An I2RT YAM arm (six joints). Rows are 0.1 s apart.
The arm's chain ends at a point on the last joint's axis. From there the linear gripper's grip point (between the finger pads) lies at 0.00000 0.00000 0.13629 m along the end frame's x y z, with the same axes.
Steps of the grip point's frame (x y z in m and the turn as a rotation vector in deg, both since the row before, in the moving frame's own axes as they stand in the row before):
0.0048 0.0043 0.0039 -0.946 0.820 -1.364
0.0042 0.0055 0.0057 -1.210 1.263 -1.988
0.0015 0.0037 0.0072 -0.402 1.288 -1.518
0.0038 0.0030 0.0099 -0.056 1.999 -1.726
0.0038 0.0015 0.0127 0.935 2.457 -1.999
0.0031 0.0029 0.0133 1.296 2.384 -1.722
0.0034 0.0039 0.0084 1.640 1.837 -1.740
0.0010 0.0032 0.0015 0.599 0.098 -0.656
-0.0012 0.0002 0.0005 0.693 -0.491 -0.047
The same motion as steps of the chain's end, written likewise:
0.0028 0.0021 0.0039 -0.946 0.820 -1.364
0.0011 0.0027 0.0058 -1.210 1.263 -1.988
-0.0016 0.0028 0.0072 -0.402 1.288 -1.518
-0.0010 0.0029 0.0100 -0.056 1.999 -1.726
-0.0020 0.0038 0.0128 0.935 2.457 -1.999
-0.0025 0.0061 0.0135 1.296 2.384 -1.722
-0.0009 0.0079 0.0085 1.640 1.837 -1.740
0.0008 0.0046 0.0015 0.599 0.098 -0.656
0.0000 0.0018 0.0005 0.693 -0.491 -0.047

